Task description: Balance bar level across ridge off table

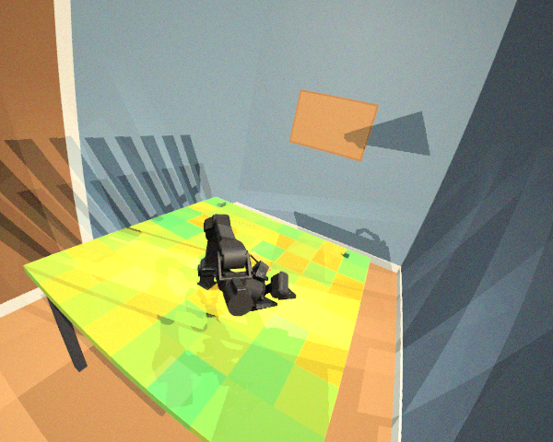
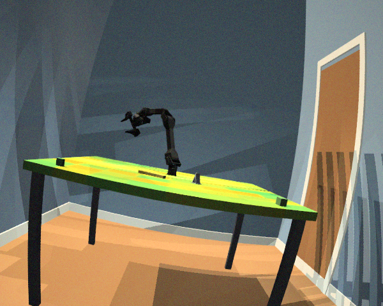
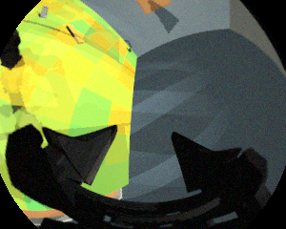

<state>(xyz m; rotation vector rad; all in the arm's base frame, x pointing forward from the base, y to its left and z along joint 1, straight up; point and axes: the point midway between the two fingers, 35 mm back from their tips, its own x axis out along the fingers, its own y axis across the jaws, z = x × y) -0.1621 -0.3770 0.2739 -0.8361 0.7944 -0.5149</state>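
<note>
My gripper tip is now 440 mm short of the bar, 300 mm to the right of it and 250 mm above it.
</note>
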